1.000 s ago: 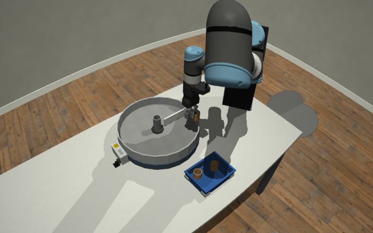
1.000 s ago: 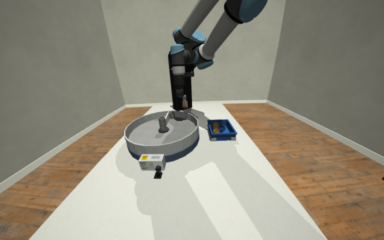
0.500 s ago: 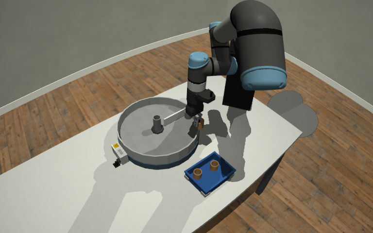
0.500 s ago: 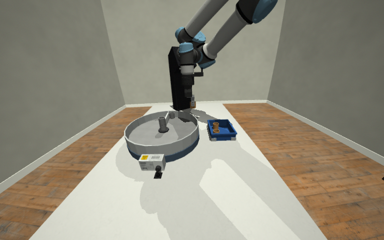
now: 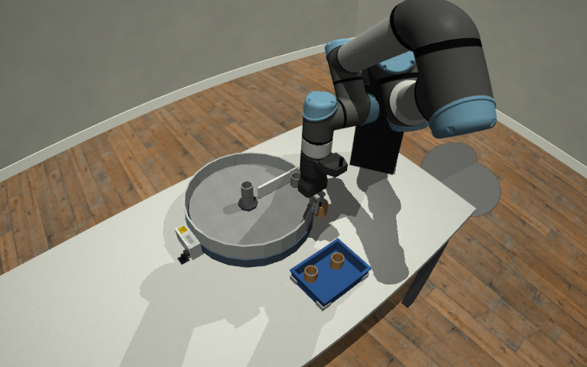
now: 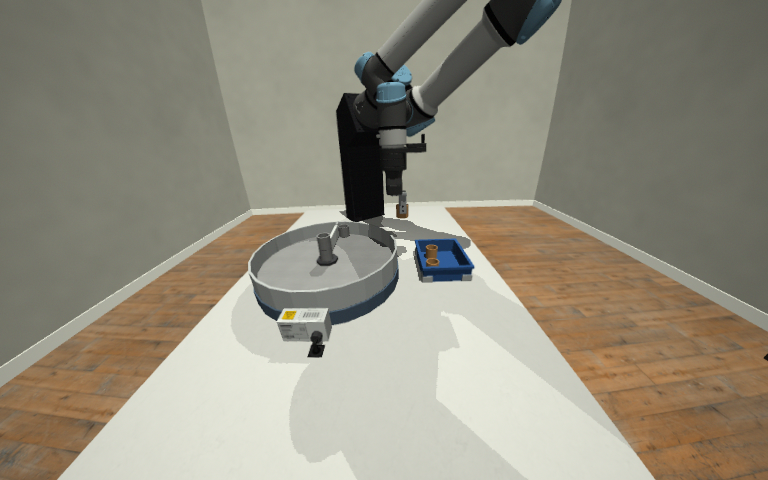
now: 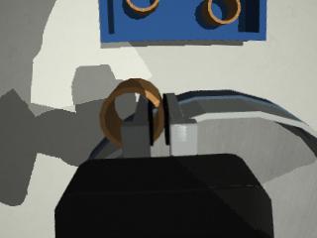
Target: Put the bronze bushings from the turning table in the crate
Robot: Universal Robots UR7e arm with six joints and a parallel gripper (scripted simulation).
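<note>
Now: hand 2 cm past the blue crate, 13 cm to the right of it and 16 cm above it. The rest, counted from my hand: round turning table: 17 cm ahead, 18 cm to the right, 14 cm below.
</note>
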